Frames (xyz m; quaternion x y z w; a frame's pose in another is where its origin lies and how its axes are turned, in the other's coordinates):
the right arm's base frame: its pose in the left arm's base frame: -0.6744 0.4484 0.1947 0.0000 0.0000 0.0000 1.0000
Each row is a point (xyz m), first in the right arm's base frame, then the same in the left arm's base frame.
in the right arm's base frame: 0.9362 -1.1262 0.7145
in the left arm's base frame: 0.2618 -0.6778 0.9092
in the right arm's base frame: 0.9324 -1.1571 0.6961
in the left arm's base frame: 0.2580 -0.7087 0.8908
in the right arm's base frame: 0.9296 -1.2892 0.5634
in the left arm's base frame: 0.2552 -0.8408 0.7581
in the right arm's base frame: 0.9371 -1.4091 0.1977
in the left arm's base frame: 0.2627 -0.9607 0.3924
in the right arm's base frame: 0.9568 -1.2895 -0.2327
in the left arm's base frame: 0.2824 -0.8411 -0.0380
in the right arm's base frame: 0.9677 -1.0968 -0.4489
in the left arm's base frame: 0.2933 -0.6484 -0.2542
